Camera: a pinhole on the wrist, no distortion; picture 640 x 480 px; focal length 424.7 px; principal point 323.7 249.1 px. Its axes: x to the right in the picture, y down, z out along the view. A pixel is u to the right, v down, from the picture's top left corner.
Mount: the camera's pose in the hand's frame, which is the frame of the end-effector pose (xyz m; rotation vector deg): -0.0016 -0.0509 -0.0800 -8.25 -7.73 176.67
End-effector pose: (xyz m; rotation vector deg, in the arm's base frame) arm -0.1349 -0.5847 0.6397 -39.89 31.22 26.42
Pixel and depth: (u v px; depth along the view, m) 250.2 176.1 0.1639
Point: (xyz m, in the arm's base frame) -0.0766 -0.5466 0.7064
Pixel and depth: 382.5 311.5 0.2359
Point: -0.0751 -0.5636 0.8185
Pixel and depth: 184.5 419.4 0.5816
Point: 0.3046 -0.4453 1.0434
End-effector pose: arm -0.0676 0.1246 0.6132 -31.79 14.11 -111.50
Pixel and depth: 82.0 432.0 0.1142
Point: -0.1588 0.1310 0.7033
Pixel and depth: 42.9 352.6 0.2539
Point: -0.1423 0.0756 0.8674
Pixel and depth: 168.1 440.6 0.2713
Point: -0.1612 0.1662 0.8764
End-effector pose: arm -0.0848 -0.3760 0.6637 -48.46 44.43 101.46
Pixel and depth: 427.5 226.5 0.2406
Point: -0.0404 -0.2747 0.8101
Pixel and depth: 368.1 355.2 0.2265
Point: 0.0199 -0.2505 0.7650
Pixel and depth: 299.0 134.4 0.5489
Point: -0.2194 -0.0088 0.9475
